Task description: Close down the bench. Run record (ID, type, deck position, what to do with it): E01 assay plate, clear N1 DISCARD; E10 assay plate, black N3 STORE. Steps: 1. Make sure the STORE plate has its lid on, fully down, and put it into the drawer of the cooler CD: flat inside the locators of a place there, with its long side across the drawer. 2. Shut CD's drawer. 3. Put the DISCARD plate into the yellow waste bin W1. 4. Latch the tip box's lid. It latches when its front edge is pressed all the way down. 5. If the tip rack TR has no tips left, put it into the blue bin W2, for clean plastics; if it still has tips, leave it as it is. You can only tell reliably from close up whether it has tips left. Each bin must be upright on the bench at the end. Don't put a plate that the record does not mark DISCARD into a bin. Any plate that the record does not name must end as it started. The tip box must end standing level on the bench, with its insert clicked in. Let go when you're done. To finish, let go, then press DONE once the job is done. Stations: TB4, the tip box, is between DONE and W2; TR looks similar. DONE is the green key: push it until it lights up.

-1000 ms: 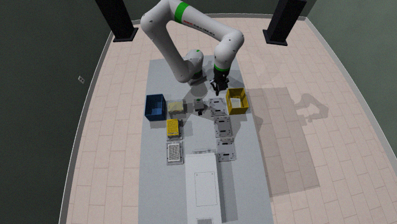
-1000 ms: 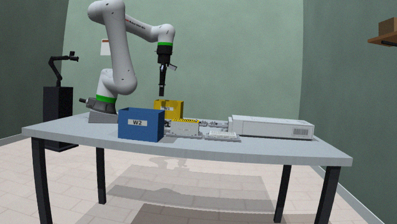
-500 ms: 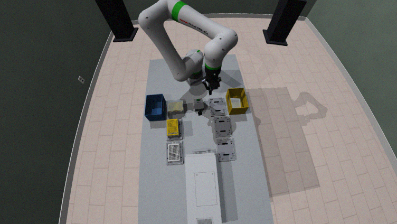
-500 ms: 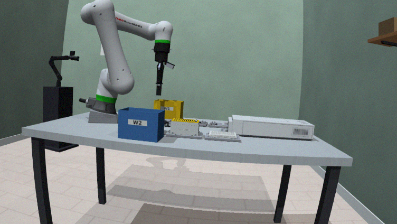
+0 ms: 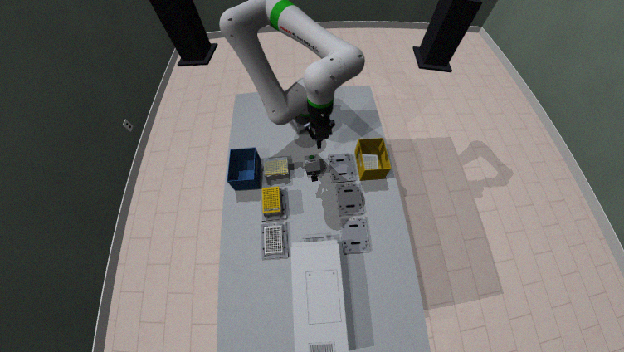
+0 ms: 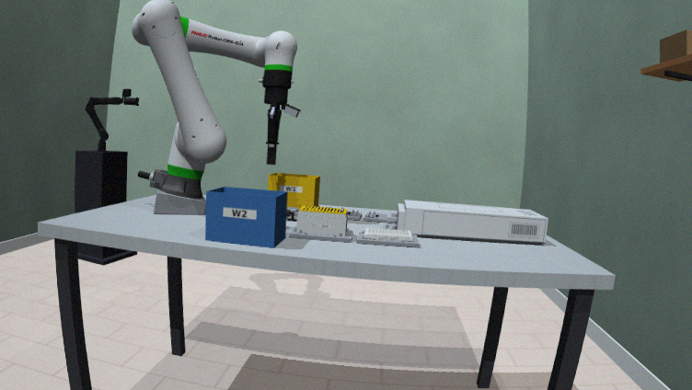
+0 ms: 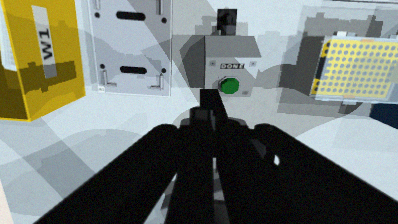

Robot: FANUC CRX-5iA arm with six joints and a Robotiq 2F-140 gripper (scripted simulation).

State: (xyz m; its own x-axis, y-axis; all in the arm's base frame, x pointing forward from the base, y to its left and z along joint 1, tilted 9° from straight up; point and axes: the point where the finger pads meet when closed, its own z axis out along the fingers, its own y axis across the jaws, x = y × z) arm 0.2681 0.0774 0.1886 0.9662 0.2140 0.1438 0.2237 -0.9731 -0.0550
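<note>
My gripper is now 4 cm to the left of the green DONE key and 14 cm above it. The rest, counted from my hand: clear tip box lid (6 cm ahead, 21 cm to the right, 15 cm below); yellow bin W1 (1 cm behind, 27 cm to the left, 16 cm below); yellow tip rack TR (24 cm ahead, 21 cm to the right, 15 cm below).
</note>
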